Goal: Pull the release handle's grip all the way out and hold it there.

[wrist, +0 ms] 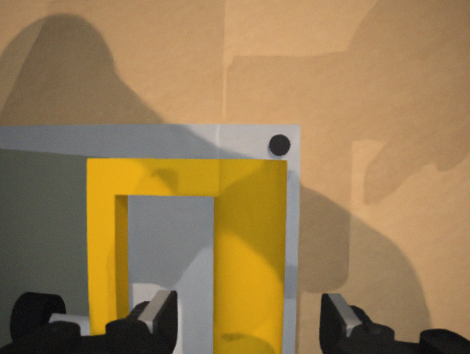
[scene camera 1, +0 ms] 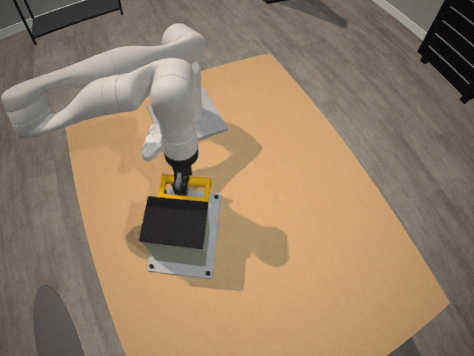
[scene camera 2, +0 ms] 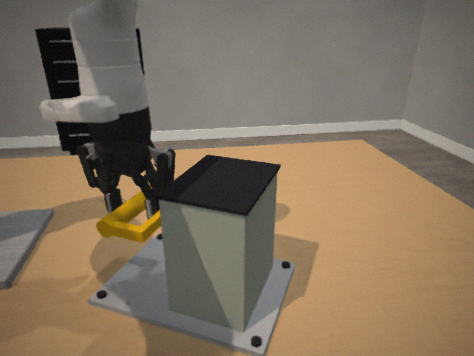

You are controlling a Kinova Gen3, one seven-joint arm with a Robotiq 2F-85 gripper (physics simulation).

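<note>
The yellow release handle's grip is a rectangular frame with a thick outer bar, level above the base plate beside the black-topped grey-green housing. A short white rod shows between the frame and a black collar on the housing. My gripper points down and is open. Its fingers straddle the outer bar, one over the frame's opening, the other on the outer side. Gaps show on both sides of the bar in the wrist view. The fingers partly hide the handle's lower part there.
The housing stands on a grey base plate with black bolts at its corners. The housing's black top overhangs close beside one finger. The arm's grey mounting plate lies behind the handle. A black cabinet stands farther off.
</note>
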